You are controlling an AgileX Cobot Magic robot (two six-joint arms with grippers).
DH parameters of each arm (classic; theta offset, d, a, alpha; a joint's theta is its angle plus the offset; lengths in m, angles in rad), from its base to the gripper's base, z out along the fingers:
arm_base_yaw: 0 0.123 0 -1.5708
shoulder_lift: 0.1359 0 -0.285 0
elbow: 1.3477 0 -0.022 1.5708
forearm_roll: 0 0.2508 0 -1.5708
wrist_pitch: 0 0 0.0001 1.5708
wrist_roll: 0 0.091 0 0
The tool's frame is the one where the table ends.
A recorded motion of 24 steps. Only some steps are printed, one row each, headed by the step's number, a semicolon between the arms.
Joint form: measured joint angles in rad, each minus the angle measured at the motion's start. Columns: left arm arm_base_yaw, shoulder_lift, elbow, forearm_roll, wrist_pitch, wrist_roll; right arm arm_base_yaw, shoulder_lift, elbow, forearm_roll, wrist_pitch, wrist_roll.
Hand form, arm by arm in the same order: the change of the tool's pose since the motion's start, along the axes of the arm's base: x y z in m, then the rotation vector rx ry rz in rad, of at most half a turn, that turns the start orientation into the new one. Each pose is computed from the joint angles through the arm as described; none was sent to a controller.
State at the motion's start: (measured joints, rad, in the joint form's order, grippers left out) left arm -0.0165 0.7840 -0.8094 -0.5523 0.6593 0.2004; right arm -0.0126 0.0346 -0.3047 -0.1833 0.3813 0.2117
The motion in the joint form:
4: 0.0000 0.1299 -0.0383 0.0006 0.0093 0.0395; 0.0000 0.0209 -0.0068 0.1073 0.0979 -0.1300
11: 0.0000 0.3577 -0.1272 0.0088 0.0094 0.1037; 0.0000 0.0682 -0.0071 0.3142 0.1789 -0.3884
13: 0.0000 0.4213 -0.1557 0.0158 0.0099 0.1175; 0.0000 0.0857 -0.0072 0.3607 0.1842 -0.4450
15: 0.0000 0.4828 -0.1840 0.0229 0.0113 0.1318; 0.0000 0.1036 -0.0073 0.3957 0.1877 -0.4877
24: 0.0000 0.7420 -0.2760 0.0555 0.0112 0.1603; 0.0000 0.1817 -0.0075 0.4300 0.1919 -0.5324
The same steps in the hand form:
4: 0.0299 -0.0008 -0.0098 0.0348 0.0862 -0.0234; 0.0019 0.0030 -0.0079 -0.0230 0.1183 0.0349
11: 0.0836 -0.0013 -0.0289 0.0938 0.2035 -0.0598; 0.0072 0.0124 -0.0167 -0.0841 0.2423 0.1510
13: 0.0986 -0.0012 -0.0355 0.1111 0.2344 -0.0694; 0.0094 0.0147 -0.0176 -0.0960 0.2600 0.1795
15: 0.1130 -0.0012 -0.0427 0.1285 0.2640 -0.0804; 0.0117 0.0164 -0.0184 -0.1044 0.2765 0.2015
24: 0.1677 -0.0005 -0.0913 0.1776 0.4216 -0.1133; 0.0220 0.0180 -0.0225 -0.1076 0.3525 0.2277

